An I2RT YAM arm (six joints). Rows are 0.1 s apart.
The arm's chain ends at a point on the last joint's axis. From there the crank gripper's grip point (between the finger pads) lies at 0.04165 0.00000 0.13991 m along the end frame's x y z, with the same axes.
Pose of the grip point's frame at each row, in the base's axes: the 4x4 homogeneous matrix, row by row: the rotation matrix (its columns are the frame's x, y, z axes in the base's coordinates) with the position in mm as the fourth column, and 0 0 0 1 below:
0.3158 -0.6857 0.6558 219.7; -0.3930 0.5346 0.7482 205.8; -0.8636 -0.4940 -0.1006 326.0; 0 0 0 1
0.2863 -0.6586 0.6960 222.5; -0.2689 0.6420 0.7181 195.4; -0.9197 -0.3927 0.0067 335.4; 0 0 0 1
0.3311 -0.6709 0.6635 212.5; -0.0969 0.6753 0.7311 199.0; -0.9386 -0.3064 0.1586 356.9; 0 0 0 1
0.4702 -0.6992 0.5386 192.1; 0.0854 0.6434 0.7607 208.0; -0.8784 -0.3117 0.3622 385.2; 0 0 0 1
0.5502 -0.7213 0.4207 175.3; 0.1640 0.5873 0.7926 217.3; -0.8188 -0.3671 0.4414 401.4; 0 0 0 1
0.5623 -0.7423 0.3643 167.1; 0.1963 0.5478 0.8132 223.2; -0.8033 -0.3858 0.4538 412.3; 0 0 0 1
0.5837 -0.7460 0.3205 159.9; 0.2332 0.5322 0.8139 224.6; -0.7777 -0.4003 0.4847 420.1; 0 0 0 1
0.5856 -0.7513 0.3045 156.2; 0.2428 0.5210 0.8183 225.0; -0.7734 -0.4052 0.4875 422.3; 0 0 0 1
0.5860 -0.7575 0.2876 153.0; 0.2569 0.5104 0.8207 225.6; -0.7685 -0.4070 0.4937 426.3; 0 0 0 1
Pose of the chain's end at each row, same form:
0.3158 -0.6857 0.6558 114.8; -0.3930 0.5346 0.7482 117.5; -0.8636 -0.4940 -0.1006 376.0; 0 0 0 1
0.2863 -0.6586 0.6960 113.2; -0.2689 0.6420 0.7181 106.1; -0.9197 -0.3927 0.0067 372.8; 0 0 0 1
0.3311 -0.6709 0.6635 105.9; -0.0969 0.6753 0.7311 100.7; -0.9386 -0.3064 0.1586 373.8; 0 0 0 1
0.4702 -0.6992 0.5386 97.2; 0.0854 0.6434 0.7607 98.0; -0.8784 -0.3117 0.3622 371.1; 0 0 0 1
0.5502 -0.7213 0.4207 93.5; 0.1640 0.5873 0.7926 99.6; -0.8188 -0.3671 0.4414 373.7; 0 0 0 1
0.5623 -0.7423 0.3643 92.7; 0.1963 0.5478 0.8132 101.2; -0.8033 -0.3858 0.4538 382.3; 0 0 0 1
0.5837 -0.7460 0.3205 90.7; 0.2332 0.5322 0.8139 101.0; -0.7777 -0.4003 0.4847 384.7; 0 0 0 1
0.5856 -0.7513 0.3045 89.2; 0.2428 0.5210 0.8183 100.4; -0.7734 -0.4052 0.4875 386.3; 0 0 0 1
0.5860 -0.7575 0.2876 88.4; 0.2569 0.5104 0.8207 100.1; -0.7685 -0.4070 0.4937 389.2; 0 0 0 1

